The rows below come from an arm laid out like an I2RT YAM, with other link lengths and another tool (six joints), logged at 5 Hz.
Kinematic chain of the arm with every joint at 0, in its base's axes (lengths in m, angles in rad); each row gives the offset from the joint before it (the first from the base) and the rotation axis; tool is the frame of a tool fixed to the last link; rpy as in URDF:
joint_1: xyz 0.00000 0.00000 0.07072 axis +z
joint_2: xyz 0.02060 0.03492 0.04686 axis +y
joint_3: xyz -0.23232 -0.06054 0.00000 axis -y
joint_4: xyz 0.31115 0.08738 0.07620 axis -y
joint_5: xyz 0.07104 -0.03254 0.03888 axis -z
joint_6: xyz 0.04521 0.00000 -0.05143 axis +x
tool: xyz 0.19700 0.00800 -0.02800 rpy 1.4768 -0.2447 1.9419
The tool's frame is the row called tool.
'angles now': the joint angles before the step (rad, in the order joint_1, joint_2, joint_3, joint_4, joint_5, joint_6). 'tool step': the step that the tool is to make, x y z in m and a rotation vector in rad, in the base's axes. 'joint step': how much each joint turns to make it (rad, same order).
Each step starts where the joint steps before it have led.
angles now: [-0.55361 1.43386 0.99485 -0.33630 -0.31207 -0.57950]
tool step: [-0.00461 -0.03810 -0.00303 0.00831 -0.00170 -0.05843]
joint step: [-0.07723 0.05643 0.04279 0.00787 -0.01889 -0.00802]
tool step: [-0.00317 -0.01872 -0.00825 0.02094 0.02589 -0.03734]
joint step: [-0.03240 0.06000 0.05040 -0.02221 0.00267 0.00455]
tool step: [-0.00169 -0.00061 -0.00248 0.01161 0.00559 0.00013]
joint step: [-0.00708 0.00840 0.00570 -0.00936 -0.00906 -0.00148]
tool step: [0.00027 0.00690 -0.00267 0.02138 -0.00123 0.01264]
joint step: [0.00151 0.00149 -0.00456 -0.00495 -0.02045 0.00384]
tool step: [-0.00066 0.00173 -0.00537 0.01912 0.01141 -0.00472]
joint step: [0.00017 0.01594 0.00762 -0.00914 -0.00268 0.00953]
